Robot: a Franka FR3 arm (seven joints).
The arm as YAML. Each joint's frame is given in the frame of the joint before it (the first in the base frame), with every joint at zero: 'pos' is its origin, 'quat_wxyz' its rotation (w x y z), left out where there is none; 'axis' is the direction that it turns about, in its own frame. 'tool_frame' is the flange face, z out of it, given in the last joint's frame.
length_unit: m
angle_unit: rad
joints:
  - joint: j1
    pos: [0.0, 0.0, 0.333]
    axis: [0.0, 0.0, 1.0]
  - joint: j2
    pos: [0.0, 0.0, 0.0]
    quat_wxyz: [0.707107, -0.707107, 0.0, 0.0]
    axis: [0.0, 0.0, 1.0]
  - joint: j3
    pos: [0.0, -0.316, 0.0]
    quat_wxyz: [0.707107, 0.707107, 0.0, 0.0]
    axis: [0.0, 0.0, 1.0]
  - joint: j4
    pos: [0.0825, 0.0, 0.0]
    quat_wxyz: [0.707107, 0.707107, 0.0, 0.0]
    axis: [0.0, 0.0, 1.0]
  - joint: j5
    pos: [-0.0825, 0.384, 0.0]
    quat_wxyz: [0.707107, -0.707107, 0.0, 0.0]
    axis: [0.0, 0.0, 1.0]
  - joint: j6
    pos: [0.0, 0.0, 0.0]
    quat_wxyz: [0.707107, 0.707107, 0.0, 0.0]
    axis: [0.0, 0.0, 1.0]
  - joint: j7
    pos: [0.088, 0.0, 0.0]
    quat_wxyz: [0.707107, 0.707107, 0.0, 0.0]
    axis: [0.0, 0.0, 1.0]
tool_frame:
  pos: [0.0, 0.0, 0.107]
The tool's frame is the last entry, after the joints.
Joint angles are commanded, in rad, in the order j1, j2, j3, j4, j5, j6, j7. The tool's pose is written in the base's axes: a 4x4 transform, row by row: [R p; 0 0 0 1], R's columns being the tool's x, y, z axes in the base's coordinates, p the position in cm. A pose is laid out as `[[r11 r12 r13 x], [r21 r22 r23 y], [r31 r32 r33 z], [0 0 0 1]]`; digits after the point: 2 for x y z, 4 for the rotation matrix.
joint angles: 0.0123 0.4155 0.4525 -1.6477 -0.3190 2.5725 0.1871
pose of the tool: [[0.7738 0.3993 0.4918 64.74], [0.3433 -0.9168 0.2041 27.94], [0.5324 0.0109 -0.8464 45.44], [0 0 0 1]]
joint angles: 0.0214 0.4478 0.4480 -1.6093 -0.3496 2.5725 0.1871
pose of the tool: [[0.7614 0.4091 0.5029 65.59], [0.3576 -0.9121 0.2006 28.23], [0.5407 0.0271 -0.8408 45.20], [0 0 0 1]]
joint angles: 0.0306 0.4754 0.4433 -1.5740 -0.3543 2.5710 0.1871
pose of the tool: [[0.7588 0.4090 0.5069 66.35], [0.3537 -0.9122 0.2066 28.48], [0.5469 0.0225 -0.8369 45.06], [0 0 0 1]]
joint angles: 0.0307 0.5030 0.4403 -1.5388 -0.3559 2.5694 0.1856
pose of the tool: [[0.7596 0.4017 0.5115 67.31], [0.3427 -0.9156 0.2102 28.19], [0.5528 0.0157 -0.8332 44.91], [0 0 0 1]]
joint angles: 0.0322 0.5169 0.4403 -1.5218 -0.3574 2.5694 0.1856
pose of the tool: [[0.7590 0.4004 0.5135 67.70], [0.3388 -0.9163 0.2138 28.22], [0.5561 0.0117 -0.8311 44.81], [0 0 0 1]]
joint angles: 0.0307 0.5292 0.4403 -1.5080 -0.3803 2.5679 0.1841
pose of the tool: [[0.7517 0.4056 0.5200 68.08], [0.3514 -0.9136 0.2046 28.08], [0.5581 0.0290 -0.8293 44.64], [0 0 0 1]]
